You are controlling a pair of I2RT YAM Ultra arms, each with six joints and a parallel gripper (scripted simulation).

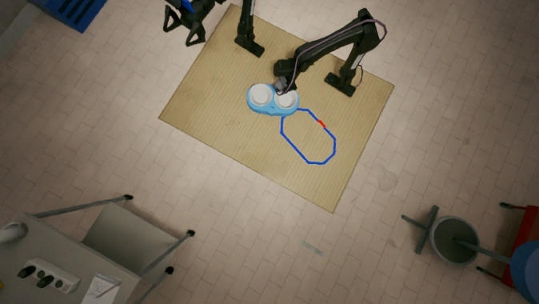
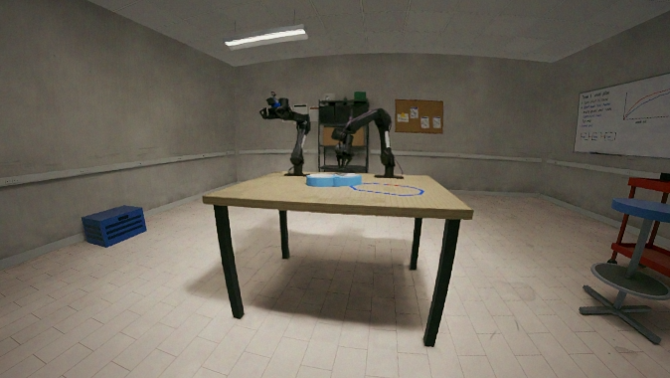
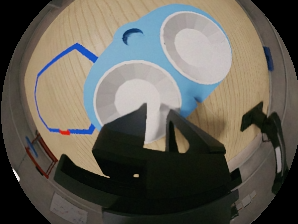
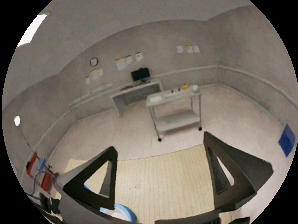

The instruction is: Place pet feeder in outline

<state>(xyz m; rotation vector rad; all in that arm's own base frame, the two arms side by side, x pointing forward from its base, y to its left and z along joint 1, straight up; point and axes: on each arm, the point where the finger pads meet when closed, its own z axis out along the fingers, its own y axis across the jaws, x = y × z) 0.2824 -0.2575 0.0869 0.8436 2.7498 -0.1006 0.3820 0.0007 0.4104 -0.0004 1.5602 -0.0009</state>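
Right now my left hand is 5 cm short of the light blue pet feeder, 4 cm to the left of it and 6 cm above it.
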